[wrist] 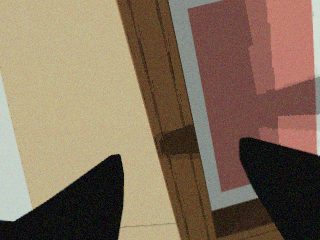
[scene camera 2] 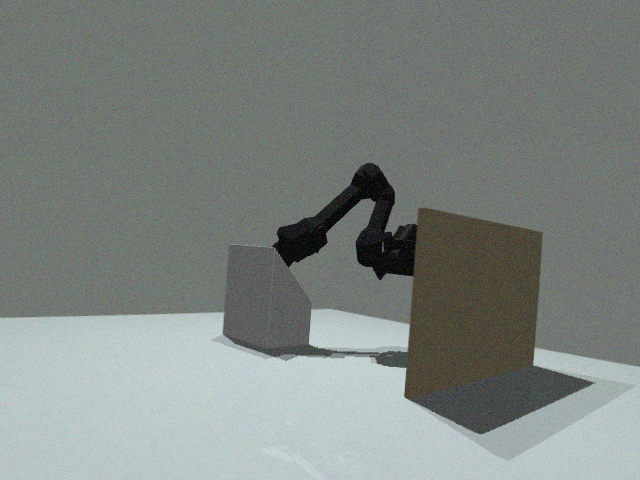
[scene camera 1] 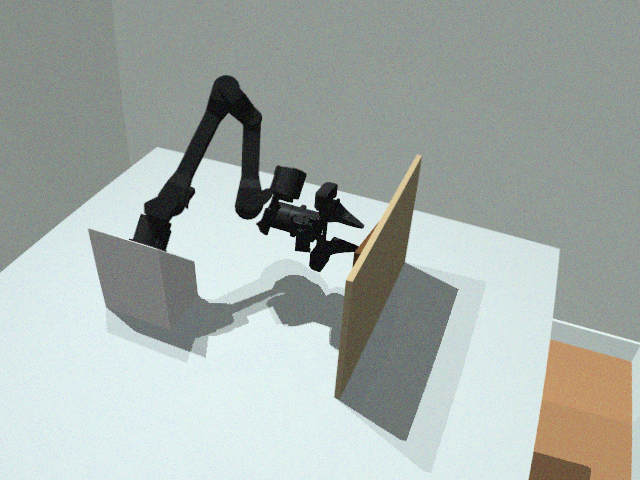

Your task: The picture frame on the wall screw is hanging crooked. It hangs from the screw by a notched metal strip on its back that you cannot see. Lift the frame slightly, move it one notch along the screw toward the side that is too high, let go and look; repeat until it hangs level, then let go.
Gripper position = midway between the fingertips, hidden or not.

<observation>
In view: my gripper (scene camera 1: 362, 238), a picture frame (wrist: 206, 81) and a tan wall board (wrist: 77, 100).
My gripper shows as well in the wrist view (wrist: 181, 156). Scene camera 2 misses the picture frame, which is hidden by the tan wall board.
</observation>
